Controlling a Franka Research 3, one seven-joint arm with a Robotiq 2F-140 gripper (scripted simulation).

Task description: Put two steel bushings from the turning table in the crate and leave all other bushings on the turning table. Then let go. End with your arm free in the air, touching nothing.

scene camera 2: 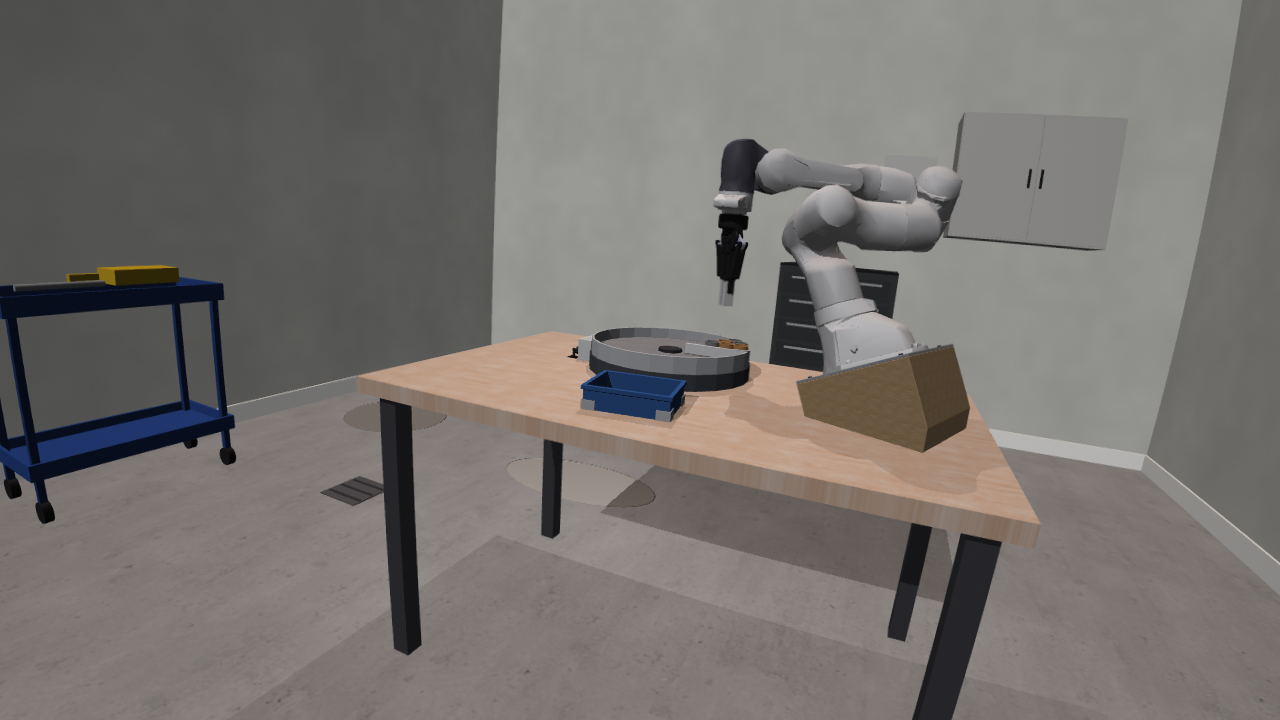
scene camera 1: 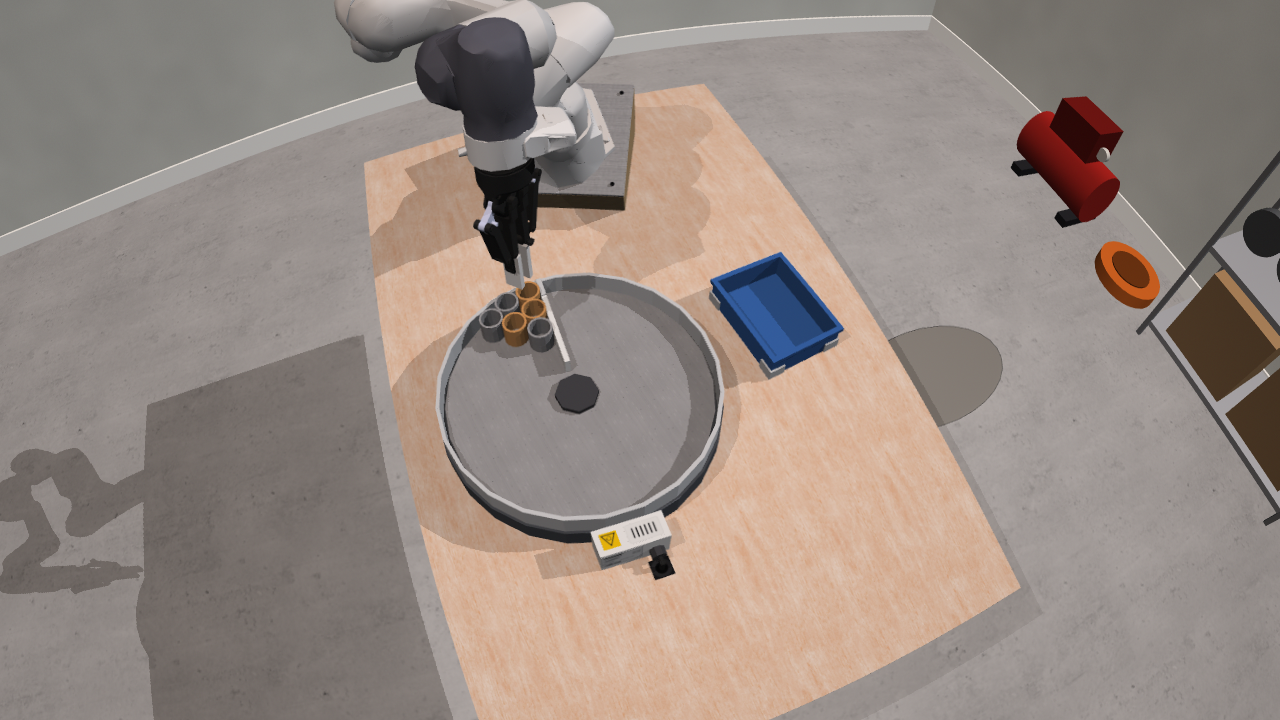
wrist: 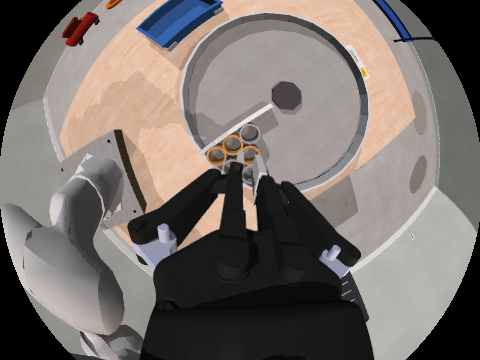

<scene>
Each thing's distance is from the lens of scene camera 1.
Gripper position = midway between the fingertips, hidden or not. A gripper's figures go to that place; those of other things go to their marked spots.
gripper (scene camera 1: 519,279): 104 cm
steel bushing (scene camera 1: 540,325): 113 cm
round grey turning table (scene camera 1: 634,413): 106 cm
blue crate (scene camera 1: 770,298): 127 cm
The marked spots on the blue crate and the steel bushing are 40 cm apart.
</scene>
